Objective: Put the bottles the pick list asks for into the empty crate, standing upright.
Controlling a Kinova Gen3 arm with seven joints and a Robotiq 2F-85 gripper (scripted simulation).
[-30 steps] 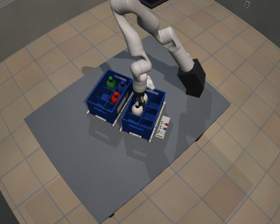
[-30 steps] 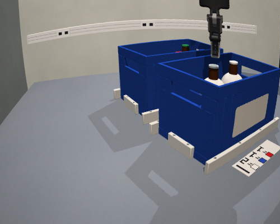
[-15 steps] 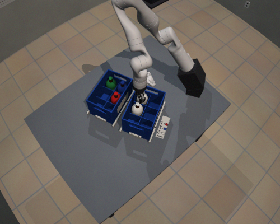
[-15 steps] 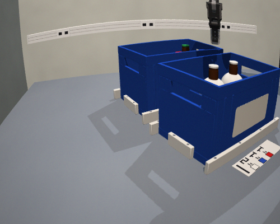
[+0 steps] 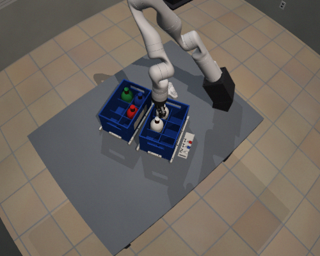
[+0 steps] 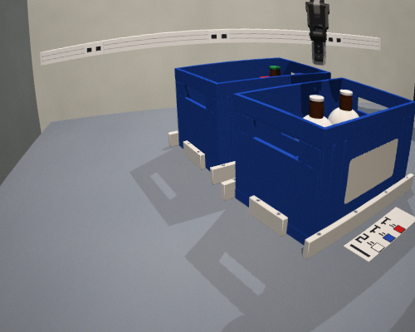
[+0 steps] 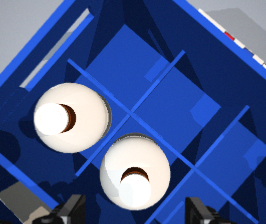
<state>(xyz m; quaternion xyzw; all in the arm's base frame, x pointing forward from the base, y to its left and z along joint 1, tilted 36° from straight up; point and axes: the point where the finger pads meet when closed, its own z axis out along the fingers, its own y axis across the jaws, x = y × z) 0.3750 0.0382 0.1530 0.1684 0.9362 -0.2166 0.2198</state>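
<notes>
Right now the blue-label bottle is 180 mm to the right of my hand, 150 mm below it and 30 mm behind it. From my hand the other things lie so: white bottle: 150 mm below, 80 mm behind, 40 mm to the right; pick list: 240 mm below, 170 mm to the left, 60 mm behind; red-label bottle: 150 mm to the right, 150 mm below, 50 mm ahead.
</notes>
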